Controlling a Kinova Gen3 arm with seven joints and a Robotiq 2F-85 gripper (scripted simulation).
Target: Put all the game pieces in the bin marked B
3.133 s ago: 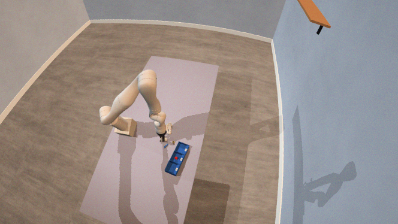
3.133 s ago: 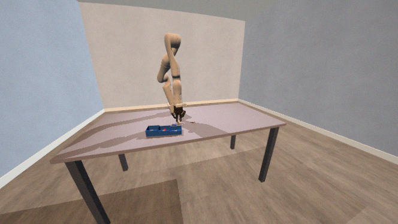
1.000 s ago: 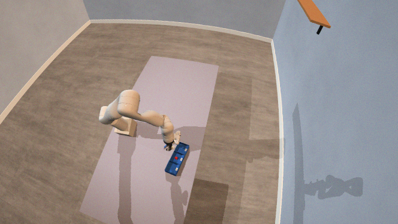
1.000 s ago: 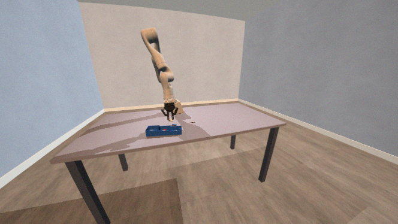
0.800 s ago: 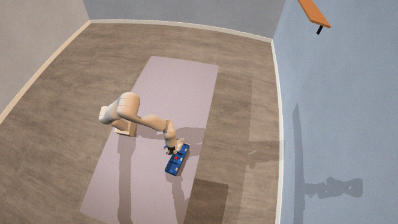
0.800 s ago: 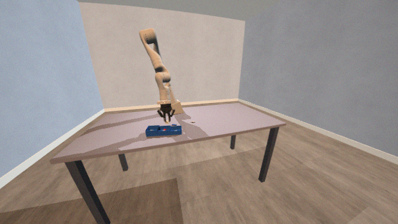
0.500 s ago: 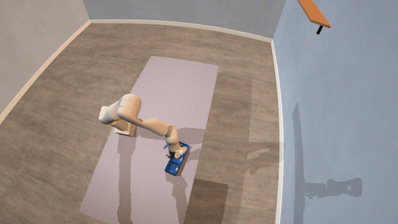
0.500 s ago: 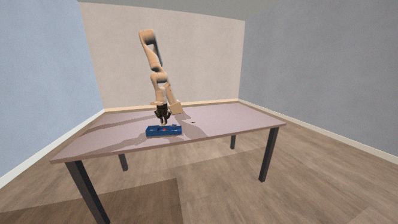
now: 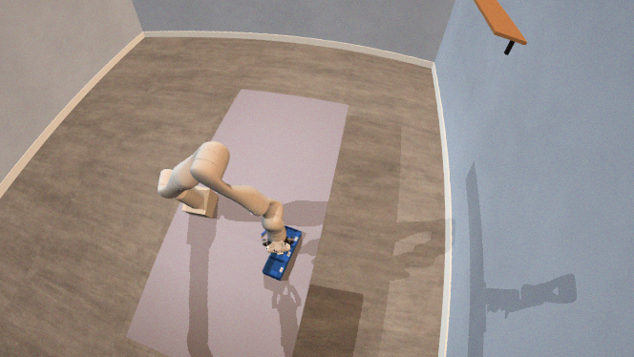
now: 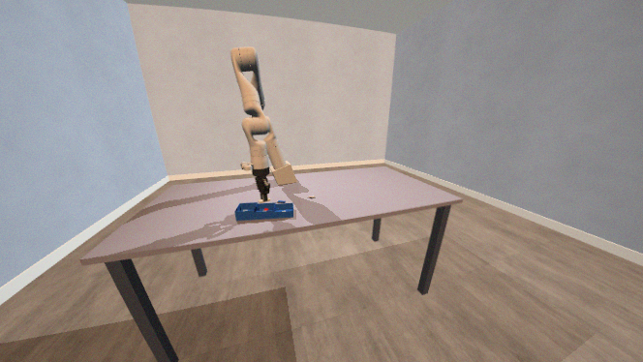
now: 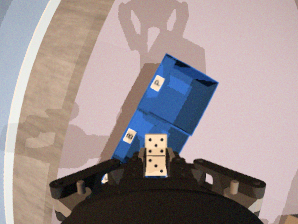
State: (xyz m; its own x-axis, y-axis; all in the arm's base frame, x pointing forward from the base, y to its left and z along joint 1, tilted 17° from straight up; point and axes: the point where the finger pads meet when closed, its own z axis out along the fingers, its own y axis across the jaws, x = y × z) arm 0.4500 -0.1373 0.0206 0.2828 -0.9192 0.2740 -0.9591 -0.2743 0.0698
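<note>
Now: the blue bin 10 mm ahead of my hand and 60 mm below it. The rest, counted from my hand: blue stick (100 mm behind, 90 mm to the left, 80 mm below); red game piece (70 mm below); white domino (20 mm below).
</note>
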